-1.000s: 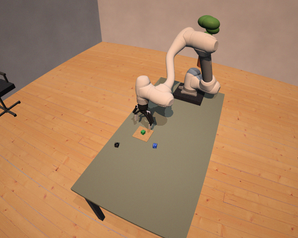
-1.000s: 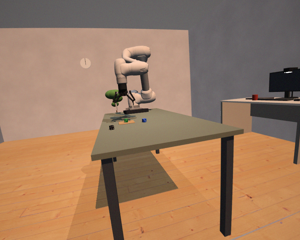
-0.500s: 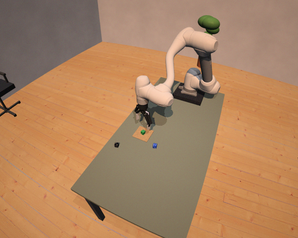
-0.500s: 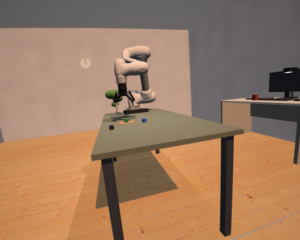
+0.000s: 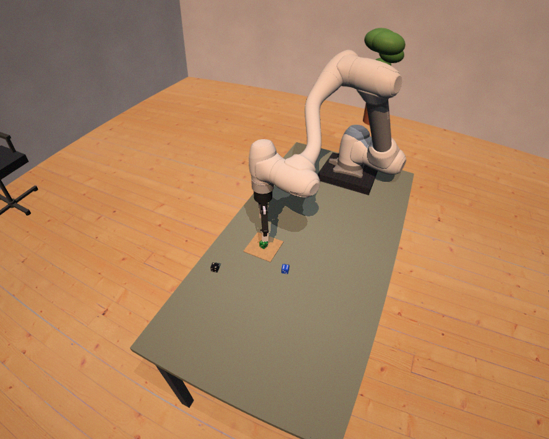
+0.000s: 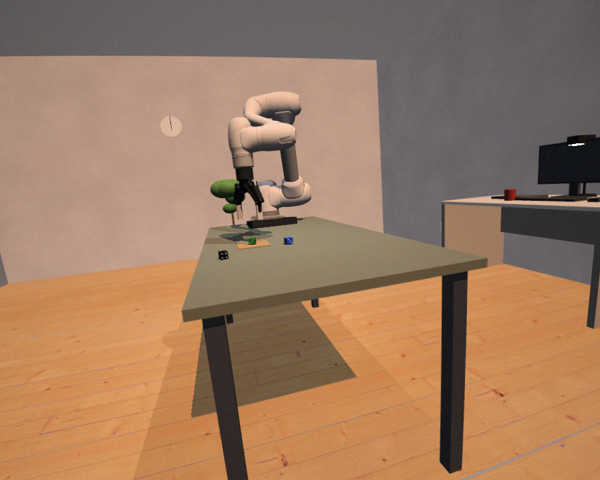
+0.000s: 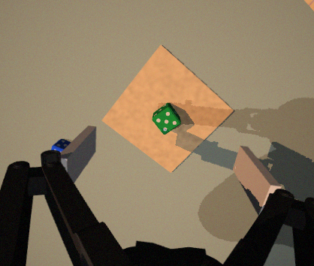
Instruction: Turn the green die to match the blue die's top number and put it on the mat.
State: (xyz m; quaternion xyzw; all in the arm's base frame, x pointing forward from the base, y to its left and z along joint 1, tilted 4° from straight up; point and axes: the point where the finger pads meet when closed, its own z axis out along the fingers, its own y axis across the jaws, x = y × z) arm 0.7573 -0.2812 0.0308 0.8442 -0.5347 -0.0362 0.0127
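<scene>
My gripper is now 110 mm above the green die. From my hand the other things lie so: black die 200 mm ahead, 150 mm to the right, 110 mm below; blue die 110 mm ahead, 140 mm to the left, 110 mm below; tan mat 130 mm below.
</scene>
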